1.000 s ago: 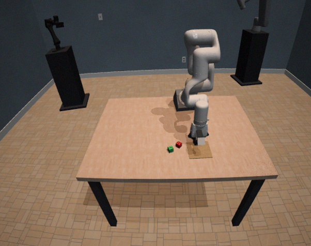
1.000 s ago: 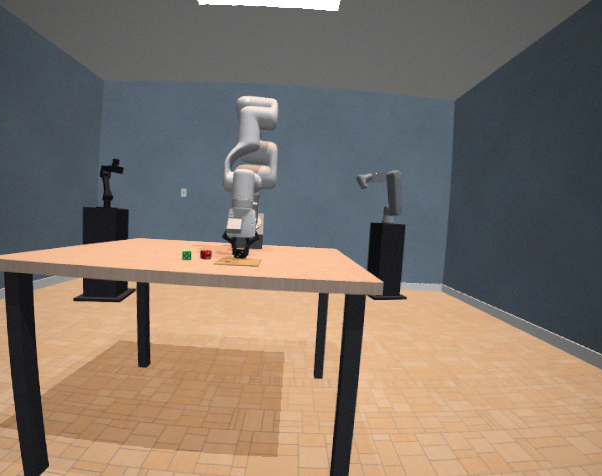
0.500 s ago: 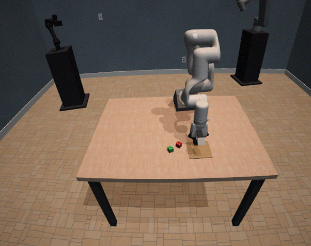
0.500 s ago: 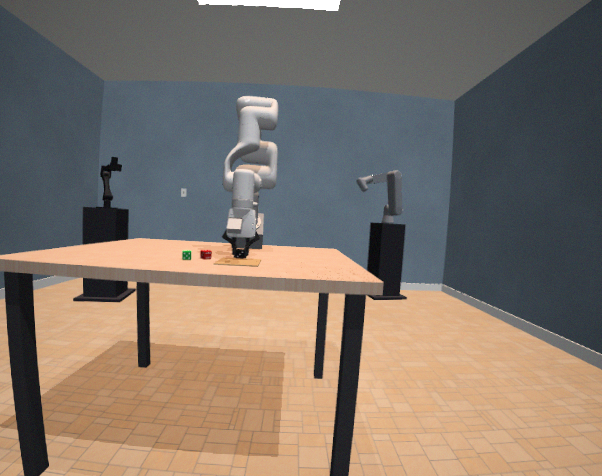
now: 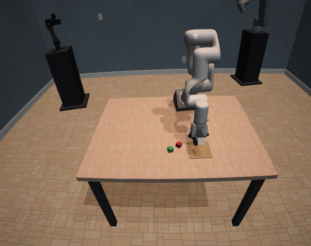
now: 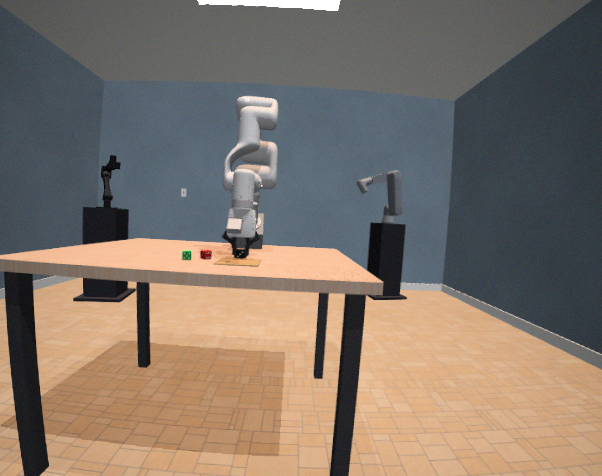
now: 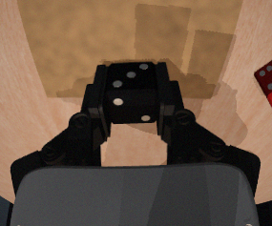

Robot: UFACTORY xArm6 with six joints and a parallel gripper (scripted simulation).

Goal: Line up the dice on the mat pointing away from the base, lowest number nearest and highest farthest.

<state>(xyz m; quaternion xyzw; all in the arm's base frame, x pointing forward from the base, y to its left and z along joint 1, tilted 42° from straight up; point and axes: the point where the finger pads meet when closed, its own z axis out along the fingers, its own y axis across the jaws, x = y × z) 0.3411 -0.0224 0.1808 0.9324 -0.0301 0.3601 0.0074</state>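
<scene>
Right now the black die is 1 cm below my hand. Also, from my hand: green die (18 cm to the right, 2 cm below, 2 cm ahead); then tan mat (5 cm ahead, 3 cm below); then red die (12 cm to the right, 2 cm below, 1 cm behind).
</scene>
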